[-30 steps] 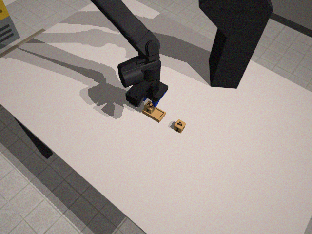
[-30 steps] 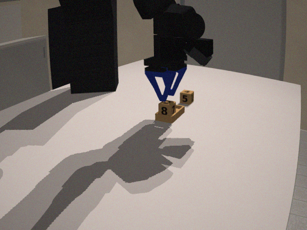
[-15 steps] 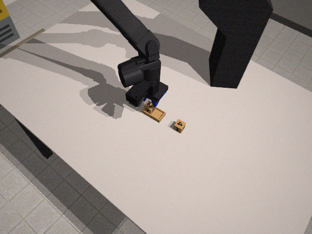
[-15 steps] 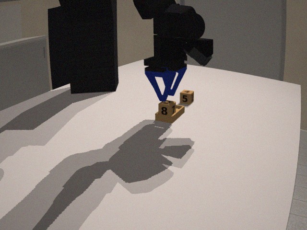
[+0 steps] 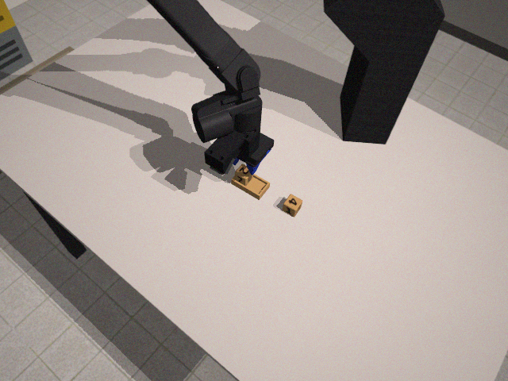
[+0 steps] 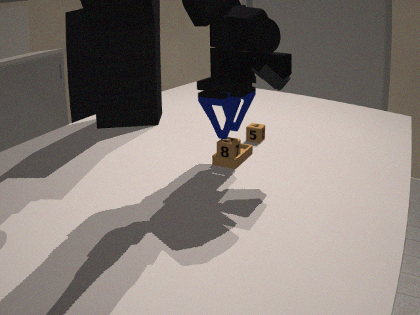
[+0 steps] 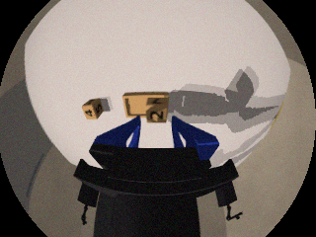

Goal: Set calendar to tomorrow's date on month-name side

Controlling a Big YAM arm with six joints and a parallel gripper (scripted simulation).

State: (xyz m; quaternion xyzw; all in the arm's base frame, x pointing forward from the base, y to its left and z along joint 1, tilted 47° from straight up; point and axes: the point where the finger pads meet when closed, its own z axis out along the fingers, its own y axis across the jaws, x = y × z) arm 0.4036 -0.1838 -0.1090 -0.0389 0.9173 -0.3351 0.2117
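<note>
My hand is 3 cm above the wooden digit cube. The rest, counted from my hand: wooden tray: 2 cm to the left, 5 cm below.
</note>
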